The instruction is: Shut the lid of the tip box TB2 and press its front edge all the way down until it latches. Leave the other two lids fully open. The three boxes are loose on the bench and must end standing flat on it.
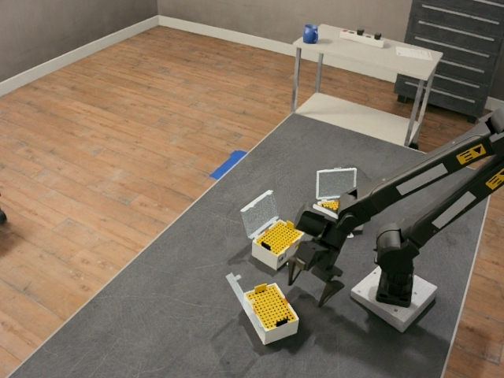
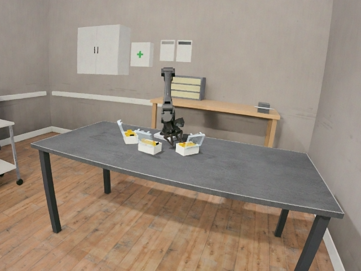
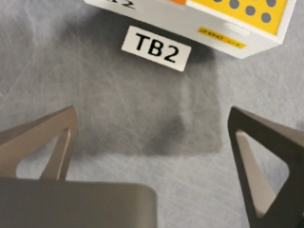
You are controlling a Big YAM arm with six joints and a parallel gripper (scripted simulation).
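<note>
My gripper is now 4 cm to the right of the label tag, 3 cm above it and 2 cm short of it.
</note>
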